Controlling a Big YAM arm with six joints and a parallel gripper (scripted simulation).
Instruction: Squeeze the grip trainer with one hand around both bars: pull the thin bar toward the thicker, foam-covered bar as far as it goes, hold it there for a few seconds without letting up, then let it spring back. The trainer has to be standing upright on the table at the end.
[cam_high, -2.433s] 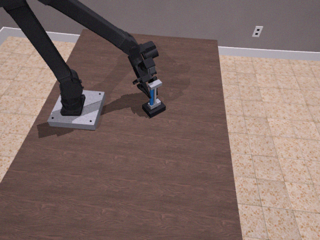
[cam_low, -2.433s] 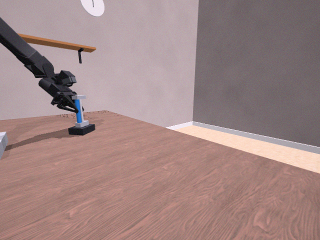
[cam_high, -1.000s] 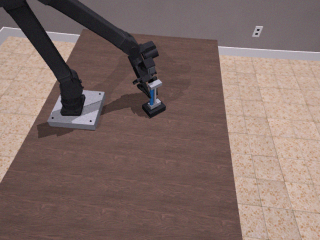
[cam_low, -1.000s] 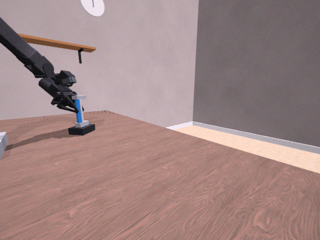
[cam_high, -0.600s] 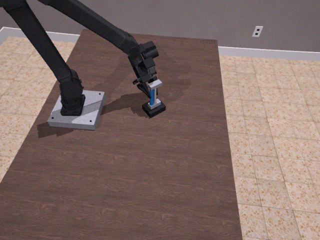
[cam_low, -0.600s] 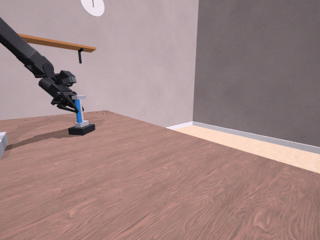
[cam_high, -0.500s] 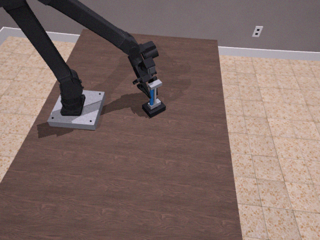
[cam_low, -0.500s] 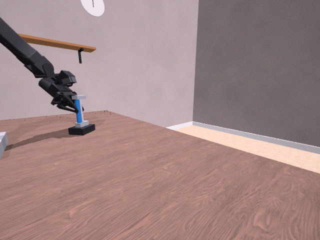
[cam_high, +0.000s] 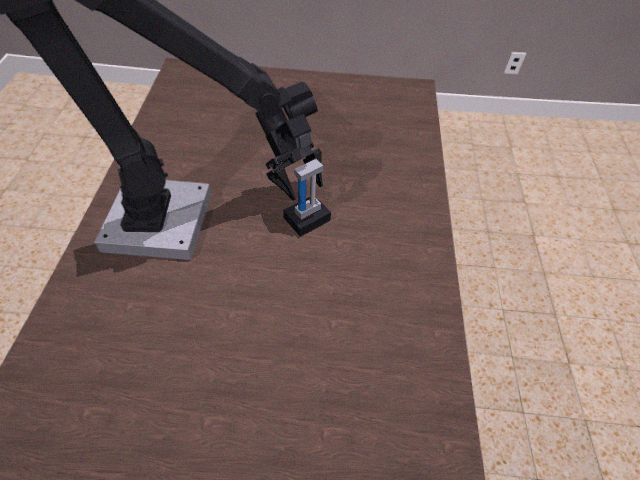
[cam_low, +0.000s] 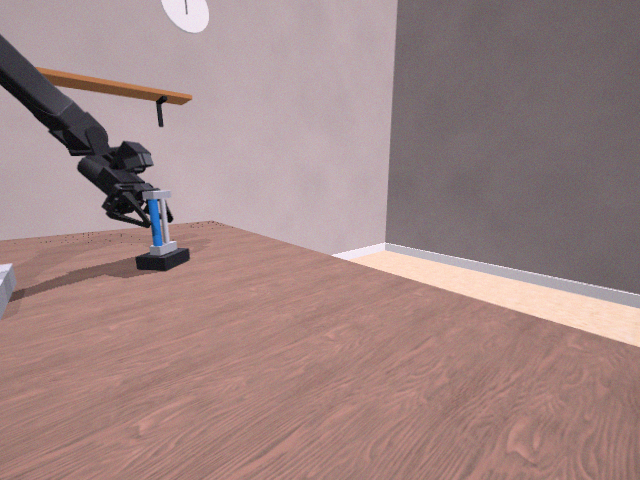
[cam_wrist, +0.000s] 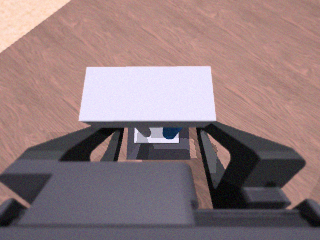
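Now: the grip trainer 1 cm ahead of my hand and 1 cm below it. Also, from my hand: thin grey bar: 2 cm ahead, 1 cm to the left.
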